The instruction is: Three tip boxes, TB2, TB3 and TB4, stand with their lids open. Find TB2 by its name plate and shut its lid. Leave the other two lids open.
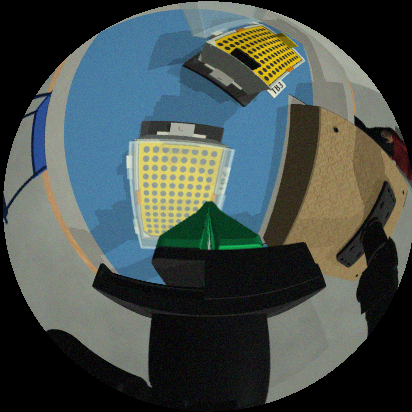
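Seen in the pictures: gripper, fingertip midpoint: point(208, 206); arm's base, origin of the base link: point(369, 228).
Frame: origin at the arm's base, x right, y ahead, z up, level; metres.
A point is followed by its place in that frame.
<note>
The near tip box point(180, 190) @(y 0.313, x -0.049, z -0.116 m) stands at the centre-left, with a yellow rack under a clear lid. The lid lies down over the rack and looks shut. Its name plate point(223, 181) shows faintly through the lid at the right side; it begins with TB, and the digit is hard to read. TB3 point(260, 55) @(y 0.271, x 0.124, z -0.136 m) stands at the upper right with its rack uncovered and its clear lid point(197, 21) raised behind it. My gripper point(208, 206) @(y 0.284, x -0.061, z -0.115 m) is shut and empty. Its green fingertips overlap the lower right of the near box; contact is unclear. TB4 is not identifiable.
A blue mat point(115, 85) @(y 0.432, x 0.063, z -0.193 m) lies under the boxes. A tan block point(325, 175) @(y 0.125, x 0.016, z -0.112 m) with a dark side stands to the right, near the fingers. A black bracket point(367, 223) @(y 0.036, x 0.004, z -0.012 m) is on its far side. A blue object point(41, 135) shows at the left edge.
</note>
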